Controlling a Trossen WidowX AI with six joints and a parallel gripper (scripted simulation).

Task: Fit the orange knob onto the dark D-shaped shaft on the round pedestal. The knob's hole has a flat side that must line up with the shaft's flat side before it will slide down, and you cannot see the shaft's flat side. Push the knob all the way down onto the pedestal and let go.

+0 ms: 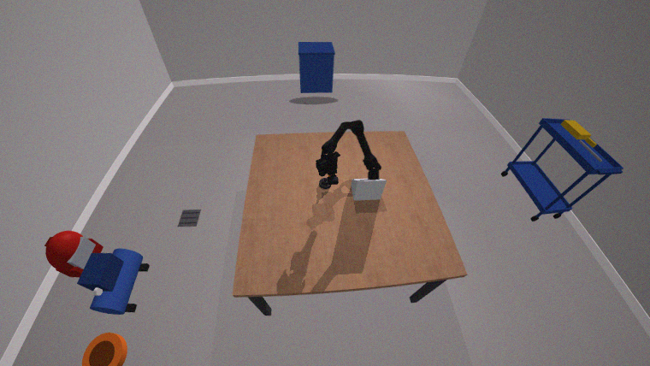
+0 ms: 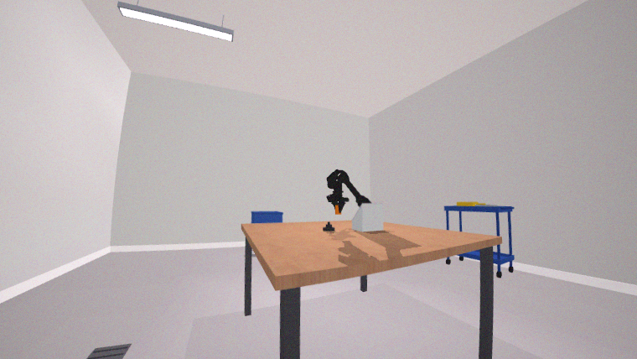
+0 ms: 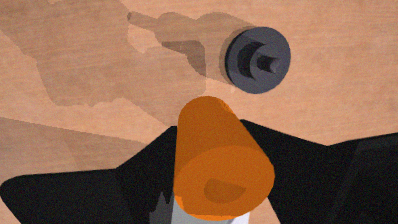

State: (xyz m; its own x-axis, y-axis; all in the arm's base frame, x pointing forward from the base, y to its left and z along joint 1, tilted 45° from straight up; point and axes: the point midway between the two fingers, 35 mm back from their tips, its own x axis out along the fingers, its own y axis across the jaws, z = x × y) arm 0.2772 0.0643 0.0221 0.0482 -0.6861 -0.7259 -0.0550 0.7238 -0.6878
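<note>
Now: the dark round pedestal 30 mm ahead of my gripper tip, 80 mm to the right of it and 100 mm below it. Round my gripper tip: orange knob: 20 mm above.
</note>
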